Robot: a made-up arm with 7 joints.
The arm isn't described. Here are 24 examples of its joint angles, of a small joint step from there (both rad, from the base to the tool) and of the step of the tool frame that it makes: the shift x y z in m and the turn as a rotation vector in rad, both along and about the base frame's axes.
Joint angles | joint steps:
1: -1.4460 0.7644 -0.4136 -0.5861 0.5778 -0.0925 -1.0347 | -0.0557 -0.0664 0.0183 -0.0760 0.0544 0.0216 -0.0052
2: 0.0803 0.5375 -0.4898 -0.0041 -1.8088 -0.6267 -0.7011 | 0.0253 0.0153 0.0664 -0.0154 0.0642 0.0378 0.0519
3: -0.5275 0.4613 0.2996 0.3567 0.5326 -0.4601 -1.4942 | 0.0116 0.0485 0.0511 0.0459 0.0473 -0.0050 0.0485
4: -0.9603 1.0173 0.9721 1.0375 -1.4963 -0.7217 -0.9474 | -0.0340 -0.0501 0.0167 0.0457 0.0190 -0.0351 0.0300
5: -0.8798 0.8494 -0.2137 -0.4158 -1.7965 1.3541 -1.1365 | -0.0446 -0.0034 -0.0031 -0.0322 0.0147 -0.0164 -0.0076
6: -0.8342 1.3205 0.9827 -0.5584 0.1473 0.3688 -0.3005 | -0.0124 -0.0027 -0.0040 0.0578 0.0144 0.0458 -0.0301
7: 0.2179 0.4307 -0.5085 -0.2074 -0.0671 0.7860 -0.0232 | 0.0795 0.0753 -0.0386 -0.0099 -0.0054 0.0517 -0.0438
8: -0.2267 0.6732 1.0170 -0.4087 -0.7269 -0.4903 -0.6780 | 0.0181 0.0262 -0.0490 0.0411 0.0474 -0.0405 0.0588
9: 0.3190 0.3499 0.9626 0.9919 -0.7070 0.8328 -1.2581 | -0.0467 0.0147 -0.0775 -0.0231 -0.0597 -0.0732 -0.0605
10: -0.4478 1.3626 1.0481 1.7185 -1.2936 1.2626 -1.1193 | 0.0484 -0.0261 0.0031 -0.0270 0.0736 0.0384 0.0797
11: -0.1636 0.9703 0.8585 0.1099 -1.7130 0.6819 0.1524 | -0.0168 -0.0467 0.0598 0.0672 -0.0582 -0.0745 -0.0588
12: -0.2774 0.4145 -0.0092 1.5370 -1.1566 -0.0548 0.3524 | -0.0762 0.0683 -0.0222 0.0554 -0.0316 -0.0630 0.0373
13: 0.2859 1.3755 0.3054 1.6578 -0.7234 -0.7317 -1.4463 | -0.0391 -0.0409 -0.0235 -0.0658 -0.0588 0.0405 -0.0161
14: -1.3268 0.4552 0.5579 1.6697 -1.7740 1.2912 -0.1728 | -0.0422 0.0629 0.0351 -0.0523 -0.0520 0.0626 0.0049
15: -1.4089 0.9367 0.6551 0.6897 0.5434 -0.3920 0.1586 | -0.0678 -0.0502 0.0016 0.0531 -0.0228 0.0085 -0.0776
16: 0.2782 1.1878 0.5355 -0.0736 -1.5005 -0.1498 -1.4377 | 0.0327 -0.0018 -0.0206 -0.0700 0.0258 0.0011 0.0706
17: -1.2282 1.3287 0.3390 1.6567 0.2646 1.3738 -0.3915 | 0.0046 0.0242 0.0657 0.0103 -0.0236 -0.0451 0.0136
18: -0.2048 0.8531 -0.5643 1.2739 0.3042 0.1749 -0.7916 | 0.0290 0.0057 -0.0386 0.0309 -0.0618 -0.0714 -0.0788
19: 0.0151 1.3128 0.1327 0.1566 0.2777 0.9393 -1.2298 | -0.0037 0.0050 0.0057 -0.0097 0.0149 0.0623 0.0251
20: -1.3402 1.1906 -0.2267 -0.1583 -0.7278 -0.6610 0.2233 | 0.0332 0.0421 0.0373 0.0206 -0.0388 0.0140 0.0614
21: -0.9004 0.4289 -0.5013 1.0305 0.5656 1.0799 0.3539 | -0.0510 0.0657 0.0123 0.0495 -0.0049 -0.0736 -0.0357
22: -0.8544 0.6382 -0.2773 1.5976 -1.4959 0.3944 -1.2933 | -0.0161 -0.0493 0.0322 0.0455 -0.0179 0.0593 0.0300
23: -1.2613 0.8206 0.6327 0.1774 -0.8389 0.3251 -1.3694 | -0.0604 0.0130 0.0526 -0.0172 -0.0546 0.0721 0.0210
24: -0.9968 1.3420 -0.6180 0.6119 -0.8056 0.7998 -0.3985 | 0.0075 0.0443 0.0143 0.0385 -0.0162 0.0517 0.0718
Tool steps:
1: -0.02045 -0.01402 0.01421 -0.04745 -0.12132 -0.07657
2: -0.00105 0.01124 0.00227 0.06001 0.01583 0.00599
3: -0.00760 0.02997 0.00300 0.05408 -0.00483 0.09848
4: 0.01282 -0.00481 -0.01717 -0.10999 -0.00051 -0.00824
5: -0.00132 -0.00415 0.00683 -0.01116 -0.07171 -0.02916
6: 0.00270 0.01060 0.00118 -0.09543 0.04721 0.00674
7: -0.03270 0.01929 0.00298 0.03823 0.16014 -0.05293
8: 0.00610 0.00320 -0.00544 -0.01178 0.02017 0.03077
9: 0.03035 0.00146 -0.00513 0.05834 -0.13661 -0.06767
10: -0.00701 -0.00342 -0.01910 -0.02609 0.17985 -0.06544
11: -0.00333 0.01437 0.00034 -0.12649 -0.15906 0.06293
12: 0.02557 0.02436 0.01605 0.13830 -0.03319 0.02624
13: 0.01179 -0.00488 -0.01995 -0.07496 -0.07958 -0.02203
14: -0.00584 0.02609 0.03642 -0.04742 -0.15631 0.03414
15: 0.01504 -0.01544 0.00401 -0.04480 0.04227 -0.12061
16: -0.00872 -0.01056 -0.00806 0.01118 0.04816 0.00465
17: -0.00339 0.00361 0.00428 0.00486 -0.08452 0.00635
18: -0.01670 0.00091 -0.00350 -0.08976 0.06010 0.05271
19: -0.00078 0.00003 0.00548 0.05167 -0.02060 0.04435
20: -0.00259 0.01315 0.00250 -0.09094 0.03657 0.03572
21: 0.01097 0.02481 0.02070 -0.00989 -0.03039 0.01331
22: 0.00148 -0.01857 -0.00432 -0.10404 0.05803 0.02193
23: -0.01813 0.00280 0.02093 -0.04776 -0.05188 -0.05644
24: -0.01038 0.01449 0.01086 0.05638 0.01053 0.14045
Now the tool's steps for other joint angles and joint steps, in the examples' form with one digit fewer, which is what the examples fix.
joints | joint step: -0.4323 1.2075 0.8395 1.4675 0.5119 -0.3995 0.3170 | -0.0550 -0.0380 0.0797 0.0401 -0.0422 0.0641 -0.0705
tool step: 0.0098 -0.0082 -0.0133 -0.1799 -0.0961 0.0441
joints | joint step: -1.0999 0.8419 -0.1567 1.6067 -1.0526 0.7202 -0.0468 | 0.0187 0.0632 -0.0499 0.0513 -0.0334 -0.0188 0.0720
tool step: -0.0147 0.0252 0.0014 0.0948 0.0898 0.1126
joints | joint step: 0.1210 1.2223 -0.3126 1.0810 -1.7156 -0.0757 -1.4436 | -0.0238 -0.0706 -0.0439 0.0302 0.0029 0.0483 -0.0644
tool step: -0.0101 -0.0173 -0.0269 -0.1272 0.0255 -0.0142
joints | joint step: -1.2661 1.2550 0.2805 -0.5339 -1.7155 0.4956 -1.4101 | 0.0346 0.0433 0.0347 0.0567 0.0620 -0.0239 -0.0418
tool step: 0.0068 0.0107 0.0108 -0.0264 -0.0376 0.0788
